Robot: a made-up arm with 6 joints.
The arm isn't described. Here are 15 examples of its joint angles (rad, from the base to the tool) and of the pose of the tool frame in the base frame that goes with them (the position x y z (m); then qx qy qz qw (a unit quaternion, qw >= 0)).
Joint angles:
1: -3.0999 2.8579 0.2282 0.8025 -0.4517 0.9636
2: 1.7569 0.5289 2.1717 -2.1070 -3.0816 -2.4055
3: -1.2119 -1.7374 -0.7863 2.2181 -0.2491 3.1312
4: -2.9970 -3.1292 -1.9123 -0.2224 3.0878 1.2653
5: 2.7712 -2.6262 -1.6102 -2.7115 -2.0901 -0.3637
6: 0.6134 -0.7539 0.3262 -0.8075 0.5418 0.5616
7: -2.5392 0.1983 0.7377 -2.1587 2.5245 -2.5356
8: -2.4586 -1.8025 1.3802 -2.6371 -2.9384 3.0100
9: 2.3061 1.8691 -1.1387 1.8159 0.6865 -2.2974
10: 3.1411 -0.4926 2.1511 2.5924 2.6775 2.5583
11: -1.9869 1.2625 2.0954 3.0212 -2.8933 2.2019
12: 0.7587 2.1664 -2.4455 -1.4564 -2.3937 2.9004
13: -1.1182 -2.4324 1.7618 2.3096 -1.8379 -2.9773
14: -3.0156 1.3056 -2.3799 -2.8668 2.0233 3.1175
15: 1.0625 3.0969 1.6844 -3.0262 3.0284 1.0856
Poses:
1: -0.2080 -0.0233 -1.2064 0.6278 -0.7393 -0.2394 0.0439
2: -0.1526 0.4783 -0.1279 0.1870 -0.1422 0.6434 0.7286
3: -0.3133 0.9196 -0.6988 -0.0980 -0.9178 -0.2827 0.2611
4: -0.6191 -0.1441 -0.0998 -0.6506 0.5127 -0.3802 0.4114
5: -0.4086 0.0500 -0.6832 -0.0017 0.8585 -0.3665 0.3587
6: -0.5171 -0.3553 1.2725 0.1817 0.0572 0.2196 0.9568
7: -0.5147 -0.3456 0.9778 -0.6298 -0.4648 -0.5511 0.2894
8: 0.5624 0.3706 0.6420 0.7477 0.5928 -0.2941 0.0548
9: -0.7649 0.6463 0.6732 -0.3097 -0.2544 0.7901 0.4639
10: -0.4864 -0.0846 0.4783 0.5141 -0.0799 0.8486 0.0958
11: -0.0461 -0.2308 -0.4100 0.0040 -0.0207 -0.9860 0.1653
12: 0.0100 0.2046 0.5525 -0.9150 0.1607 0.2512 0.2717
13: -0.3339 0.6031 0.4444 0.6093 0.1742 -0.4622 0.6204
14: 0.2976 0.0139 0.4833 -0.9829 -0.1366 -0.0156 0.1228
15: -0.3646 -0.5451 -0.2784 -0.7676 -0.0310 -0.3411 0.5418
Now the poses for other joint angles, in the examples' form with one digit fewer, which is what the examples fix.
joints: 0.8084 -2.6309 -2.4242 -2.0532 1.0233 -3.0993
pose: 0.439 0.399 0.083 0.401 0.256 0.554 0.683
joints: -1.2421 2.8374 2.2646 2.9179 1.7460 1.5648
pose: -0.128 0.632 -0.110 -0.134 0.979 0.122 0.089
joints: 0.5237 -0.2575 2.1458 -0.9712 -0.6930 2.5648
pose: 0.597 0.486 0.289 0.190 0.643 0.727 0.148
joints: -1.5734 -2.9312 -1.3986 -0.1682 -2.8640 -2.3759
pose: 0.059 -0.553 -0.522 -0.119 0.425 0.847 0.294
